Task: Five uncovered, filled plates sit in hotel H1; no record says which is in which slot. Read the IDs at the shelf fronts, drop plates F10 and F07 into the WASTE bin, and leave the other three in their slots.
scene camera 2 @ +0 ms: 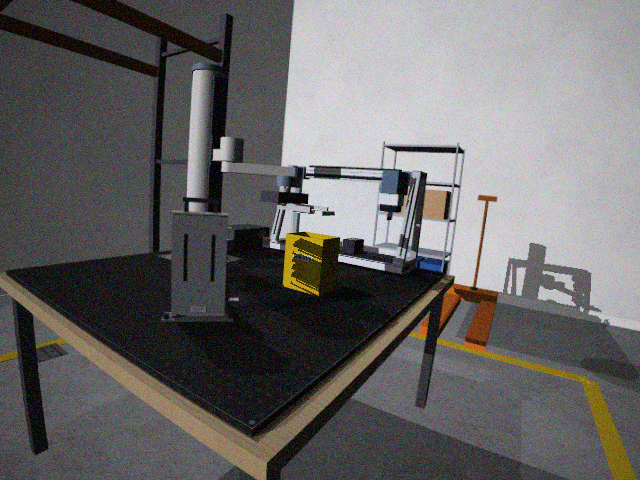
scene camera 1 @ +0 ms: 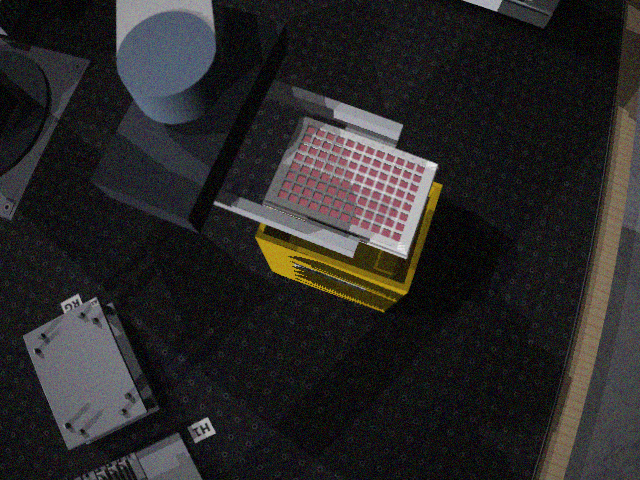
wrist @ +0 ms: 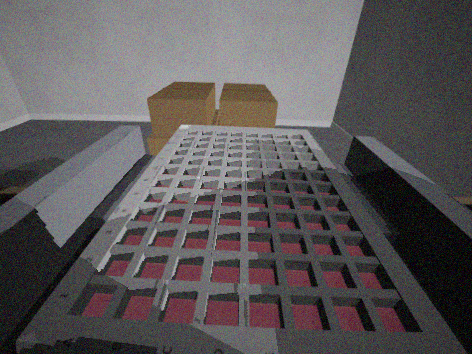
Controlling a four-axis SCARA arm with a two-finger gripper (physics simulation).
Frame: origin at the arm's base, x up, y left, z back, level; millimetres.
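Where they show: gripper, fingertip midpoint: [scene camera 2: 319,209] [scene camera 1: 379,189] [wrist: 244,150].
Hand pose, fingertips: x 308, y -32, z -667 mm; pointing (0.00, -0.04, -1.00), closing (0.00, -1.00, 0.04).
Observation:
Each offset is from my fingertips to the top centre of the thing. "pt": to the spot under its first point.
My gripper [scene camera 1: 377,192] [scene camera 2: 321,210] [wrist: 244,150] is shut on an uncovered plate with red-filled wells {dx -2, dy +1, dz +23 mm} [scene camera 1: 351,175] [wrist: 225,220]. Its two long fingers lie along the plate's long sides. The plate is level and hangs above the yellow waste bin {dx -95, dy +6, dz +20 mm} [scene camera 1: 279,258] [scene camera 2: 328,263], covering much of its opening in scene camera 1. The gap between plate and bin shows in scene camera 2. No ID on the held plate is readable. Hotel H1 {pt dx -288, dy -338, dz +148 mm} [scene camera 1: 168,458] shows in part at the bottom left of scene camera 1, beside its H1 label {pt dx -295, dy -286, dz +120 mm} [scene camera 1: 201,429]; its slots and shelf-front IDs cannot be read.
A grey stand [scene camera 1: 87,372] with several small pegs stands near H1, beside the RG label {pt dx -295, dy -194, dz +363 mm} [scene camera 1: 71,303]. A gantry device [scene camera 2: 416,222] stands behind the bin in scene camera 2. The arm's white column [scene camera 2: 200,139] rises from a grey base. The table's wooden edge [scene camera 1: 578,356] runs down the right.

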